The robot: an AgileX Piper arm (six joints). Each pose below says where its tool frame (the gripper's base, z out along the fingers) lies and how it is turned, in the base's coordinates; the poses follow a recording.
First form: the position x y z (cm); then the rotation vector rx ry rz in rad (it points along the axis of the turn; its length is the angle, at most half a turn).
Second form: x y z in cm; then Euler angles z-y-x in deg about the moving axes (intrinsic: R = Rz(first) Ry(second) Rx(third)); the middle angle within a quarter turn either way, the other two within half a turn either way. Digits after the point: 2 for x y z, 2 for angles.
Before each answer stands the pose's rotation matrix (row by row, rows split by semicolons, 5 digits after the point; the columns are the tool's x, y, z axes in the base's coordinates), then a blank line. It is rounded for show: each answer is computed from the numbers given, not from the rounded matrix.
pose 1, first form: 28.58 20.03 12.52 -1.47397 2.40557 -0.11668
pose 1, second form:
-0.41855 -0.85423 0.30839; -0.88007 0.46534 0.09455; -0.22427 -0.23183 -0.94655

28.58 20.03 12.52 -115.44 12.96 -166.24
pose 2, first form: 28.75 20.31 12.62 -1.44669 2.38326 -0.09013
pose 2, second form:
-0.41718 -0.84789 0.32718; -0.87018 0.47653 0.12537; -0.26221 -0.23241 -0.93661

28.75 20.31 12.62 -115.61 15.20 -166.06
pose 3, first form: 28.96 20.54 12.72 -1.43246 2.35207 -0.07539
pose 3, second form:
-0.40544 -0.84474 0.34933; -0.86538 0.47781 0.15105; -0.29451 -0.24106 -0.92475

28.96 20.54 12.72 -115.10 17.13 -165.39
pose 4, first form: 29.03 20.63 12.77 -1.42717 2.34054 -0.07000
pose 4, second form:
-0.40091 -0.84353 0.35740; -0.86338 0.47834 0.16050; -0.30635 -0.24422 -0.92006

29.03 20.63 12.77 -114.91 17.84 -165.13
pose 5, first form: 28.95 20.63 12.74 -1.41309 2.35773 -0.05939
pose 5, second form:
-0.41582 -0.83977 0.34912; -0.85628 0.49084 0.16080; -0.30640 -0.23208 -0.92318

28.95 20.63 12.74 -115.90 17.84 -165.89
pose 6, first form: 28.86 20.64 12.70 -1.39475 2.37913 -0.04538
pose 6, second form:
-0.43455 -0.83454 0.33870; -0.84684 0.50663 0.16181; -0.30663 -0.21651 -0.92688

28.86 20.64 12.70 -117.16 17.86 -166.85
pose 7, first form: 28.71 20.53 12.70 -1.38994 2.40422 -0.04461
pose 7, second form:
-0.44997 -0.83226 0.32384; -0.84370 0.51505 0.15134; -0.29275 -0.20513 -0.93393

28.71 20.53 12.70 -118.07 17.02 -167.61
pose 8, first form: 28.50 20.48 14.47 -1.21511 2.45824 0.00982
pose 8, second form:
-0.54404 -0.76460 0.34557; -0.76181 0.62272 0.17849; -0.35166 -0.16615 -0.92126

28.50 20.48 14.47 -125.53 20.59 -169.78
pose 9, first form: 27.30 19.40 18.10 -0.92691 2.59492 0.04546
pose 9, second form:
-0.70859 -0.61633 0.34356; -0.60392 0.78154 0.15646; -0.36494 -0.09662 -0.92600

27.30 19.40 18.10 -139.56 21.40 -174.04
